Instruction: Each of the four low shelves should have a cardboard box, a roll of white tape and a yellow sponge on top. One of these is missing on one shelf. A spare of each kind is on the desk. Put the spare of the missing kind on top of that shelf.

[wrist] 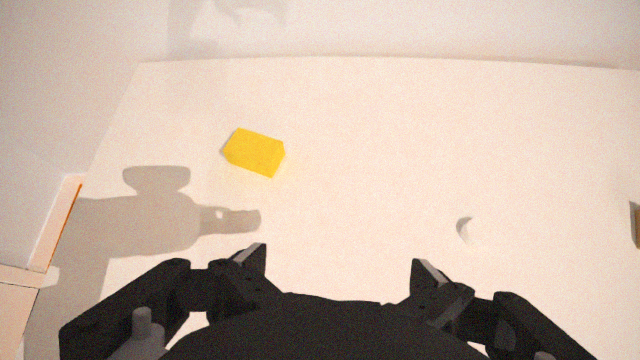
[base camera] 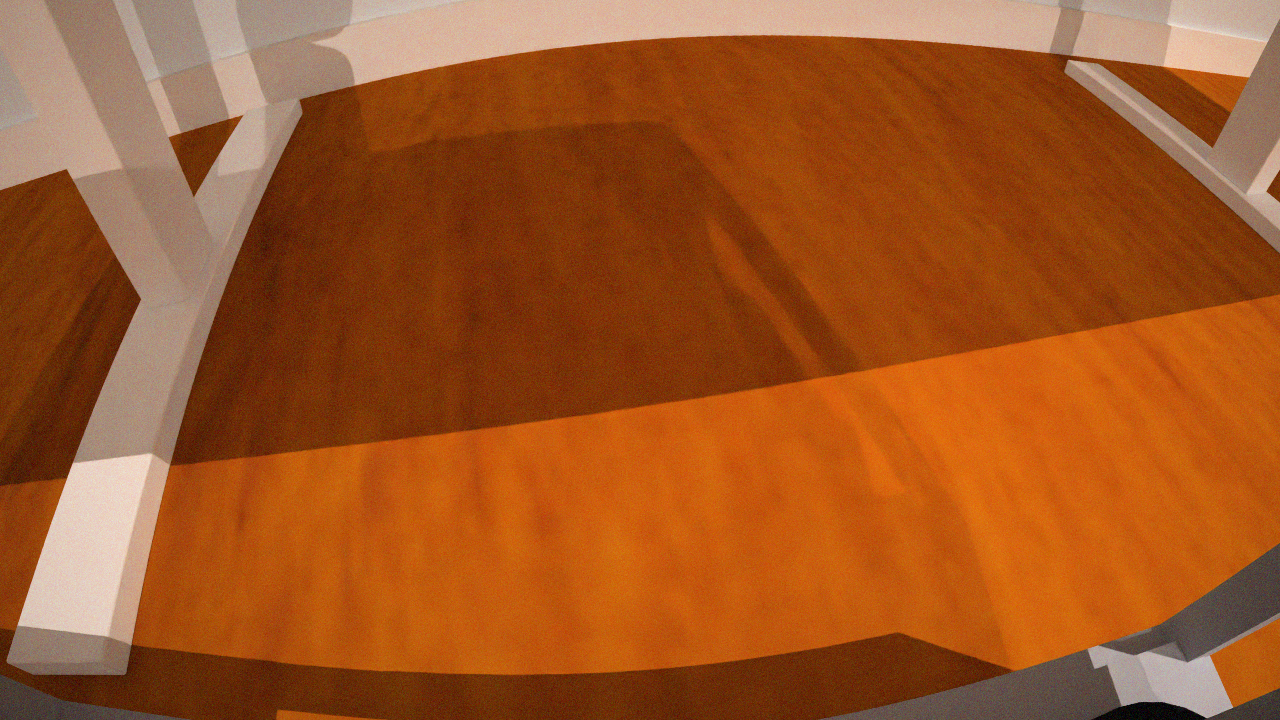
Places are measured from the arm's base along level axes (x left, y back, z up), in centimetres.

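Pixels of known places: gripper, fingertip midpoint: (wrist: 337, 267).
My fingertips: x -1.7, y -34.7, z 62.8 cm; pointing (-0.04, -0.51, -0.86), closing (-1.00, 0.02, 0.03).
Observation:
Behind a point stands the place of what it marks.
The yellow sponge (wrist: 254, 153) @[x 13.8, y -59.1, z 36.8 cm] lies flat on the white desk (wrist: 380, 110) @[x -11.5, y -76.7, z 32.3 cm] in the wrist view, left of the middle. A small round white thing (wrist: 471, 230) @[x -26.7, y -47.9, z 34.7 cm], which looks like the roll of white tape, is on the desk to the right and blends into the desk top. A sliver of a brown thing (wrist: 638, 228) @[x -64.8, y -51.3, z 32.9 cm], perhaps the cardboard box, shows at the right edge. My gripper (wrist: 337, 267) @[x -1.7, y -34.7, z 62.8 cm] is open with nothing between its fingers; it is above the desk, with the sponge ahead and to the left and the white thing to the right. The low shelves do not show clearly.
In the base camera view, a white desk foot (base camera: 85, 537) with its upright stands at the left, and another foot (base camera: 1154, 120) at the right, on a wooden floor (base camera: 572, 501) @[x 1.5, y -31.7, z -39.7 cm]. A wall runs behind the desk. A pale ledge (wrist: 57, 225) @[x 129.6, y -57.3, z -36.6 cm] is at the left in the wrist view.

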